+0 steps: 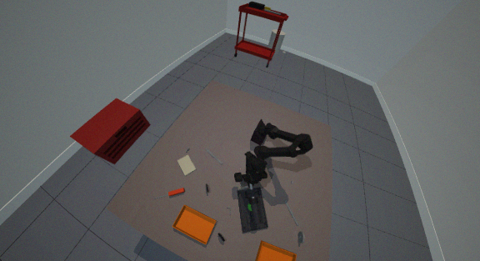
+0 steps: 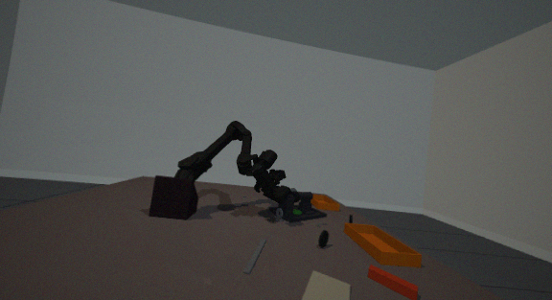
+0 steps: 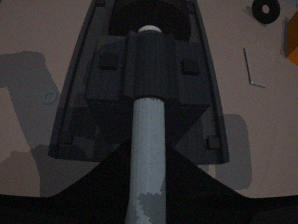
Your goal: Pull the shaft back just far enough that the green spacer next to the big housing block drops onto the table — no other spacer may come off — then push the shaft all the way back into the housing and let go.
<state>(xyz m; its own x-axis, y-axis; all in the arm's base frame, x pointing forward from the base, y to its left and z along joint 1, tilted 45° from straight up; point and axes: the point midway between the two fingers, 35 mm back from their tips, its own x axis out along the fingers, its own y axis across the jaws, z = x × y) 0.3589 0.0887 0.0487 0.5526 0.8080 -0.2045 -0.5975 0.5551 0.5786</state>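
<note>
Now: the green spacer 8 cm ahead of my gripper tip, 6 cm to the left of it and 5 cm below it. From my gripper tip the other things lie so: pale grey shaft 2 cm ahead, 2 cm to the left, 2 cm above; then beige card 8 cm ahead, 43 cm to the right, 5 cm below.
</note>
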